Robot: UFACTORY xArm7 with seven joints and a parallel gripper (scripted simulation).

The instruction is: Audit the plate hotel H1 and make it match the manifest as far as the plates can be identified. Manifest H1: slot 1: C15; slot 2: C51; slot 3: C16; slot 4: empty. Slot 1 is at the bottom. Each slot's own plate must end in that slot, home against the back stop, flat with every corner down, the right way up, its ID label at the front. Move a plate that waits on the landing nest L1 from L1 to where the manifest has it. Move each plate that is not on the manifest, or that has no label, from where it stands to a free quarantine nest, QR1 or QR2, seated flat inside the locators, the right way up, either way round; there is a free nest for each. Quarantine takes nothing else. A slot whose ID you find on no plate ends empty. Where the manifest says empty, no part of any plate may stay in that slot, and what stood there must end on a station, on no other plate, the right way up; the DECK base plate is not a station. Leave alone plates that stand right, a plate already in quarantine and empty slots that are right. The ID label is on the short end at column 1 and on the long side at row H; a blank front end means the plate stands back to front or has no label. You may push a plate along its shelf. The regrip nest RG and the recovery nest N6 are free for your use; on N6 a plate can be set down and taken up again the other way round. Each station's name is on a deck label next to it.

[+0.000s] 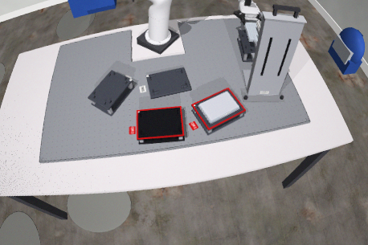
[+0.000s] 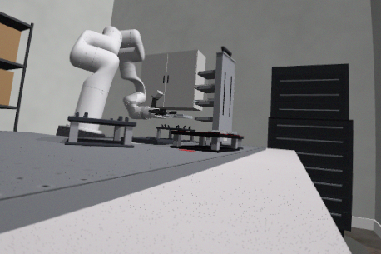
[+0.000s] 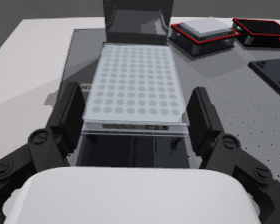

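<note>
My hand is 22 cm short of the plate labelled C16, 12 cm below it and 6 cm to the left of it. From my hand the other things lie so: RG label 14 cm below, 5 cm behind, 1 cm to the left; then H1 label 20 cm ahead, 14 cm below, 5 cm to the left; then white plate 34 cm ahead, 29 cm to the right, 9 cm below.
</note>
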